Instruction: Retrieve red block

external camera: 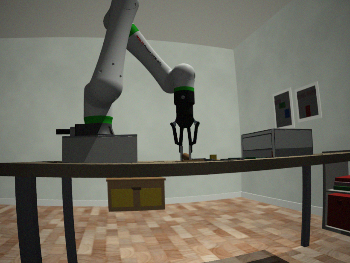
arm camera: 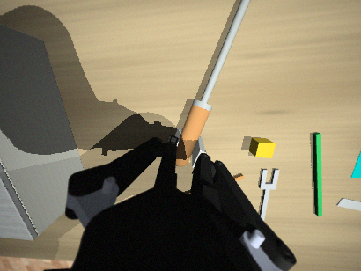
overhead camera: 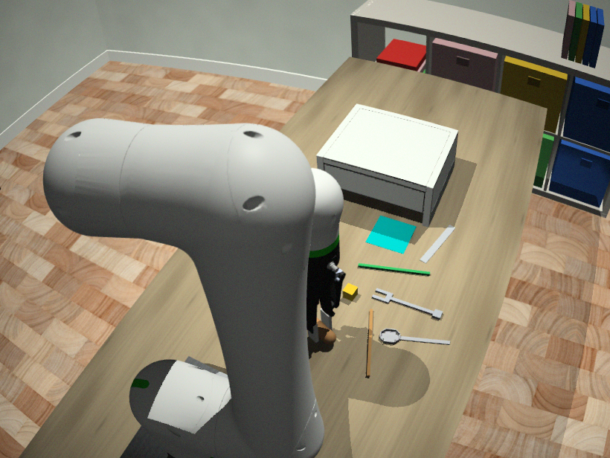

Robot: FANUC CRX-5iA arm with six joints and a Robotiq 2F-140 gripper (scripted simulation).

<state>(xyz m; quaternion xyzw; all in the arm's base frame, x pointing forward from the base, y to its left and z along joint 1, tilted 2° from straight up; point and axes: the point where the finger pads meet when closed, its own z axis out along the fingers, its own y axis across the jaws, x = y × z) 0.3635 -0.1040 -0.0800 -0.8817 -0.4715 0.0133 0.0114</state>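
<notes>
My hand is 11 cm to the left of the wooden stick and 3 cm above it. From my hand the other things lie so: hook tool 11 cm ahead, 10 cm to the left, 2 cm below; then grey spoon-like tool 18 cm to the right, 3 cm below, 3 cm ahead; then yellow cube 12 cm ahead, 4 cm to the right, 2 cm below.
</notes>
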